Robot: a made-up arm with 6 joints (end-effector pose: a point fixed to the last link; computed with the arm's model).
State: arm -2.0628 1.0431 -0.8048 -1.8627 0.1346 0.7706
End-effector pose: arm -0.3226 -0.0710 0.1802 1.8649 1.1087 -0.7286
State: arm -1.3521 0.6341 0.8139 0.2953 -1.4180 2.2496
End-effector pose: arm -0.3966 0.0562 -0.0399 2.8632 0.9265 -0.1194
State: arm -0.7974 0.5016 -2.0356 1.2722 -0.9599 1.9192
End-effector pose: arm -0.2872 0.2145 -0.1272 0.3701 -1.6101 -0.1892
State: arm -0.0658 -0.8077 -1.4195 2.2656 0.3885 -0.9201
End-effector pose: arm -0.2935 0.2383 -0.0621 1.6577 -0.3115 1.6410
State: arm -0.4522 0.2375 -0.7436 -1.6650 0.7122 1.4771
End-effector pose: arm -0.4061 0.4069 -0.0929 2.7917 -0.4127 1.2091
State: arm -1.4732 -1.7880 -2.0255 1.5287 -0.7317 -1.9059
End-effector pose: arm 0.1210 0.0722 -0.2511 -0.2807 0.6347 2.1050
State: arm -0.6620 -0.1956 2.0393 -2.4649 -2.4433 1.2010
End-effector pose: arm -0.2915 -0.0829 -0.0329 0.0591 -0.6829 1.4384
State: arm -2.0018 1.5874 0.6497 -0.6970 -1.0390 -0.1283
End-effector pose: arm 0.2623 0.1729 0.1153 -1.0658 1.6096 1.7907
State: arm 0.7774 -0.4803 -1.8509 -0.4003 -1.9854 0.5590
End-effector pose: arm -0.1918 -0.2177 0.4718 1.1951 1.9437 1.2179
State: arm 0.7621 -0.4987 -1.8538 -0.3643 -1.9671 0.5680
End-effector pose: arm -0.1842 -0.2044 0.4765 1.1635 1.9576 1.2249
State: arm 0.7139 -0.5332 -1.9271 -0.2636 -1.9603 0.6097
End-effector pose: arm -0.1776 -0.1722 0.5173 1.0147 1.9243 1.1762
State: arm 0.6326 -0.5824 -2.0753 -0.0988 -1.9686 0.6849
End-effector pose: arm -0.1775 -0.1055 0.5933 0.7356 1.8615 1.0537
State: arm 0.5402 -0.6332 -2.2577 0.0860 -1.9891 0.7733
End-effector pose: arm -0.1885 -0.0007 0.6700 0.3957 1.8072 0.8822
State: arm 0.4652 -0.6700 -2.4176 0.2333 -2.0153 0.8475
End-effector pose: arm -0.2061 0.1079 0.7129 0.1043 1.7715 0.7189
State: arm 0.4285 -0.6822 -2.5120 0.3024 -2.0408 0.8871
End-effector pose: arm -0.2233 0.1704 0.7266 -0.0554 1.7398 0.6197
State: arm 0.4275 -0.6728 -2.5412 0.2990 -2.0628 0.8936
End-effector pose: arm -0.2379 0.1775 0.7319 -0.0868 1.7030 0.5914
